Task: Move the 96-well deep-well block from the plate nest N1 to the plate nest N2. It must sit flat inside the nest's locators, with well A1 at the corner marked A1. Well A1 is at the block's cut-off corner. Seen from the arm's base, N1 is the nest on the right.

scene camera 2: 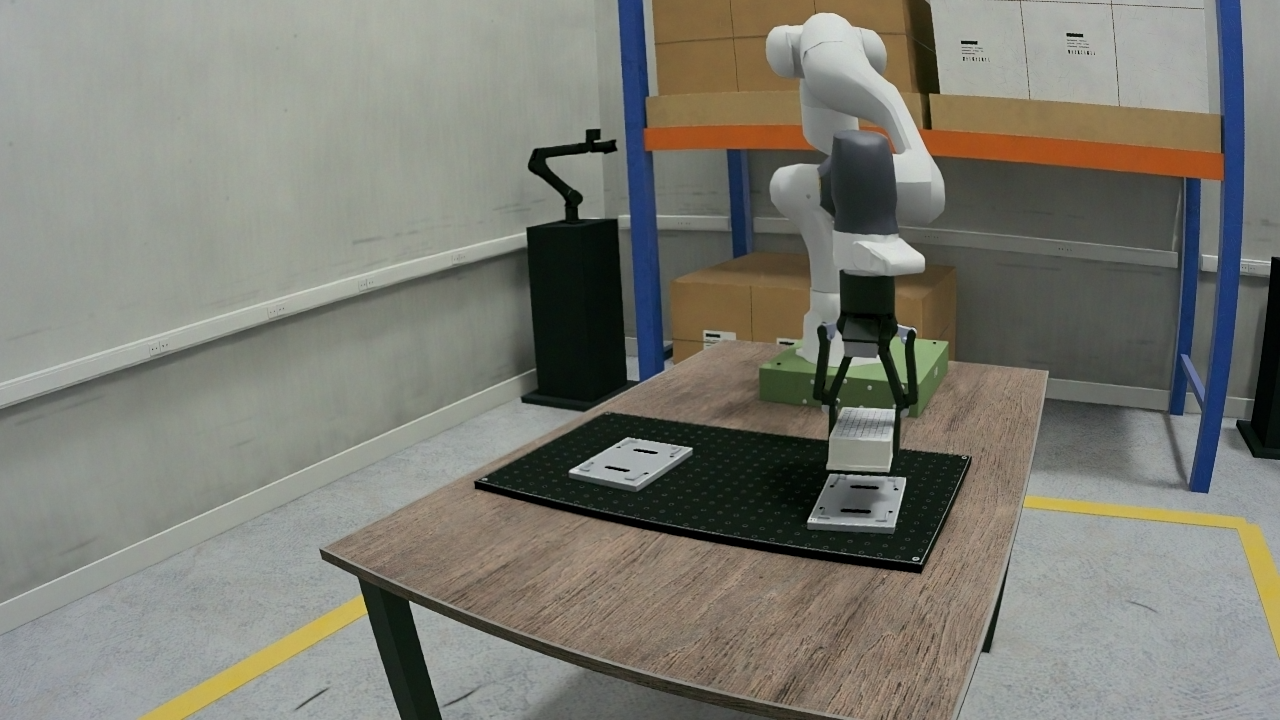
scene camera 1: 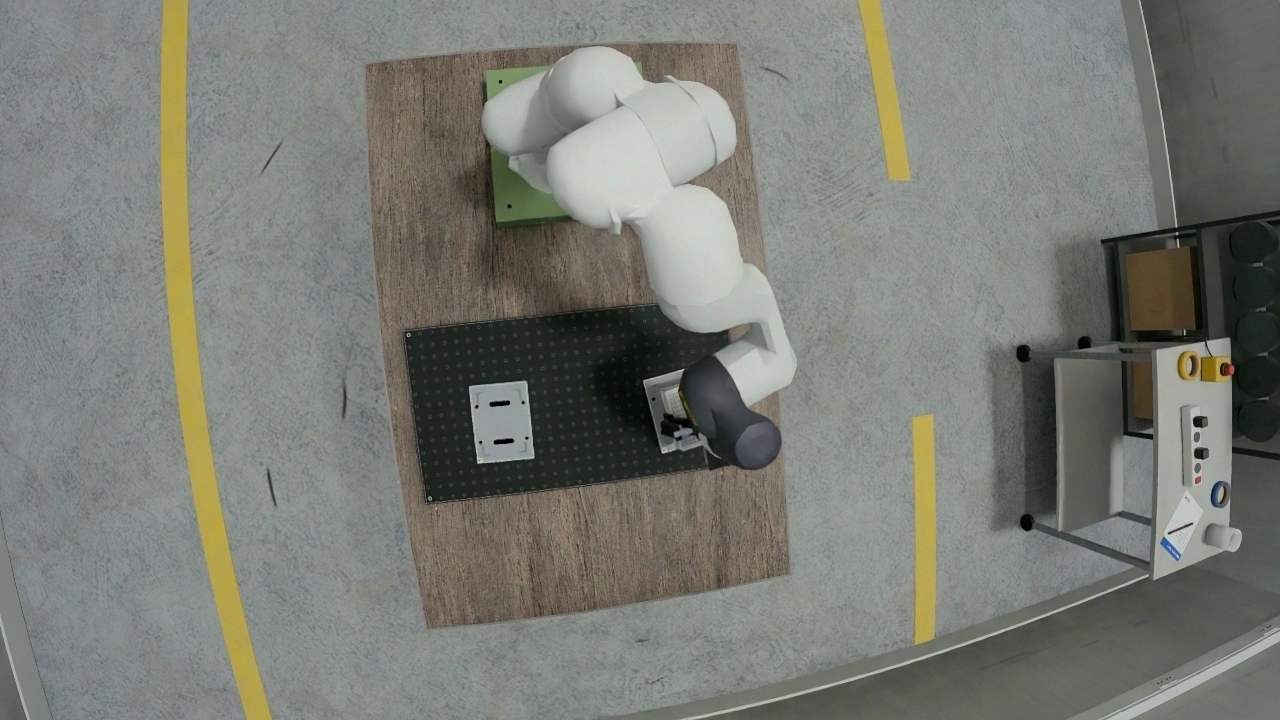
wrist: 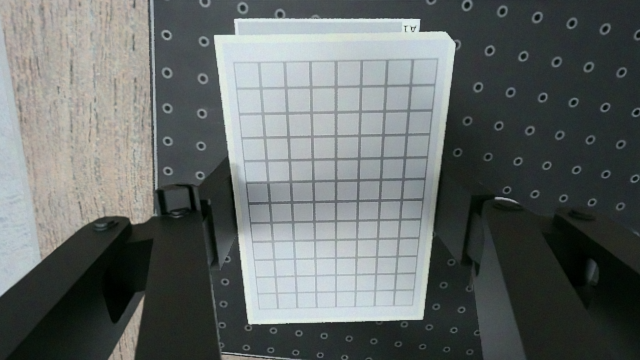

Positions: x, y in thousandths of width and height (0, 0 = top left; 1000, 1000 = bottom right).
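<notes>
White deep-well block (scene camera 2: 674, 610) visible, likewise the block (scene camera 1: 524, 551) and the block (wrist: 524, 393). Nest N2 (scene camera 2: 658, 690) appears also as nest N2 (scene camera 1: 514, 565); nest N1 (scene camera 1: 393, 587) is in sight. The gripper (scene camera 2: 675, 627) is visible, and the wrist view has the gripper (wrist: 516, 479) as well.
</notes>
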